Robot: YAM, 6 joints.
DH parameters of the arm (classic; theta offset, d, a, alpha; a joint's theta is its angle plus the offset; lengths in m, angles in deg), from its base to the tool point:
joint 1: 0 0.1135 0.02 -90
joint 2: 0 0 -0.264 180
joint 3: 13.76 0 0.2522 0
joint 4: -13.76 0 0.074 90
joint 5: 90 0 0 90
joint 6: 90 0.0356 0 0
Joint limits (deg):
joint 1: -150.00..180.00
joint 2: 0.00..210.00
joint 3: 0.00..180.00
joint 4: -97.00..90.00
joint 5: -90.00..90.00
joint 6: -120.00..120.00
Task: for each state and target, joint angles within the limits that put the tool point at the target. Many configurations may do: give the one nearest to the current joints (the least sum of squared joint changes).
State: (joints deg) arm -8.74 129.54 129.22 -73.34 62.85 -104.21
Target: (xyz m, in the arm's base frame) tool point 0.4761 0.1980 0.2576
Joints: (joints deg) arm 26.01 140.56 139.70 -59.77 60.08 -104.21
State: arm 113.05 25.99 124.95 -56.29 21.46 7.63
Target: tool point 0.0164 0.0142 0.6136
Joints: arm 110.26 55.51 122.75 -48.36 34.77 7.63
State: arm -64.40 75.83 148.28 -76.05 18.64 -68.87
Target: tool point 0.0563 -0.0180 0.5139
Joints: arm -21.61 61.28 118.65 -97.00 -6.46 -68.87
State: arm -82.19 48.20 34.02 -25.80 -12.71 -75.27
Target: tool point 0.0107 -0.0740 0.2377
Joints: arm -86.93 14.93 29.70 -50.92 -10.89 -75.27
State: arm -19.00 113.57 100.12 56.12 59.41 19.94
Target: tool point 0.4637 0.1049 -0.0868
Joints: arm 16.24 164.86 88.68 47.32 54.44 19.94
